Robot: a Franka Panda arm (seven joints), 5 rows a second.
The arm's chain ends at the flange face. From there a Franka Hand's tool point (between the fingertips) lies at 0.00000 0.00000 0.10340 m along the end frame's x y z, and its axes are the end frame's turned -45 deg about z.
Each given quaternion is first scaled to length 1.
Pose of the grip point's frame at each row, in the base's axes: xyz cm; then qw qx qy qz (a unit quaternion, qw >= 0):
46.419 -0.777 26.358 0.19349 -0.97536 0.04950 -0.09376
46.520 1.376 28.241 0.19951 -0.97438 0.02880 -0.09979
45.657 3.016 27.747 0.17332 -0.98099 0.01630 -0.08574
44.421 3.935 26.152 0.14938 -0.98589 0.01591 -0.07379
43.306 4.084 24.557 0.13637 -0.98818 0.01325 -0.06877
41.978 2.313 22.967 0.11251 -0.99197 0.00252 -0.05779
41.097 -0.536 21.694 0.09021 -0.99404 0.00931 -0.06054
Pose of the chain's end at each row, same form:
44.330 -4.584 35.742 0.21464 -0.88217 0.41898 -0.01258
44.390 -2.585 37.552 0.22251 -0.88918 0.39949 -0.01584
43.859 -0.471 37.314 0.19294 -0.90008 0.39047 -0.01289
42.867 0.914 35.918 0.16625 -0.90476 0.39198 -0.01101
41.863 1.316 34.415 0.15231 -0.90789 0.39040 -0.01135
40.787 0.008 32.976 0.12606 -0.91549 0.38194 -0.01034
39.835 -2.379 31.790 0.10651 -0.91481 0.38900 -0.02141

